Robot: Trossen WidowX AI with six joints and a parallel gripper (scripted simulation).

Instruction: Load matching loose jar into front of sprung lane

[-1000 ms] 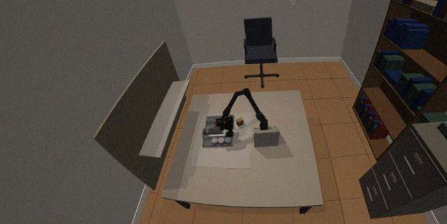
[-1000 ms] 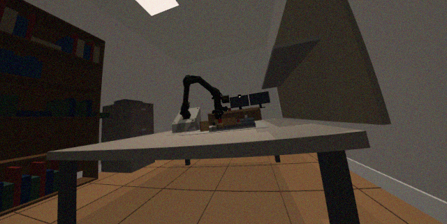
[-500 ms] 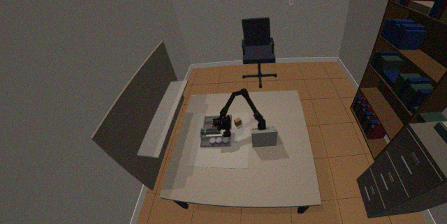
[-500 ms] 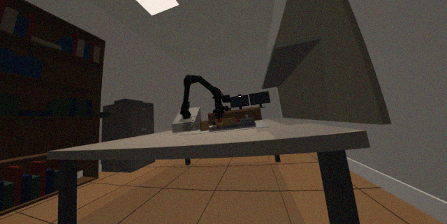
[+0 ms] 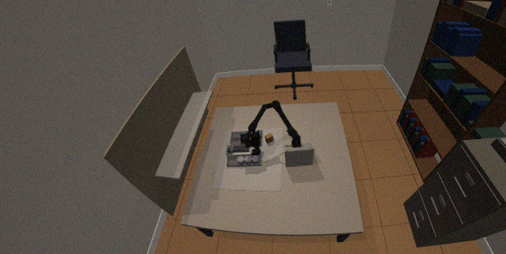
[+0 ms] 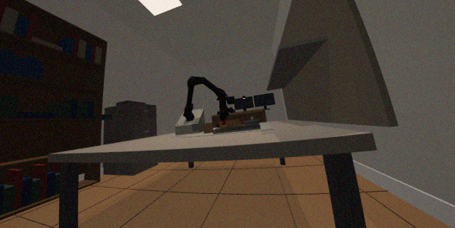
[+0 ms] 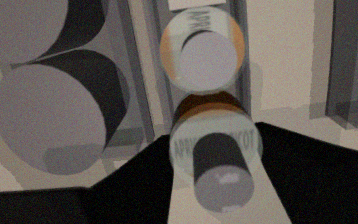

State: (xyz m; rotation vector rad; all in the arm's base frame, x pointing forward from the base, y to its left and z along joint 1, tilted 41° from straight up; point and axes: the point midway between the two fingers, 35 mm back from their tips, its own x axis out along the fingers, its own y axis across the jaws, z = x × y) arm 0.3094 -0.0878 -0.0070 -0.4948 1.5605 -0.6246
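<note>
Now: the grey lane unit 15 cm ahead of my gripper tip, 4 cm to the right of it and 3 cm below it. From my gripper tip the other things lie so: brown block: 10 cm behind, 13 cm to the right, 1 cm below.
</note>
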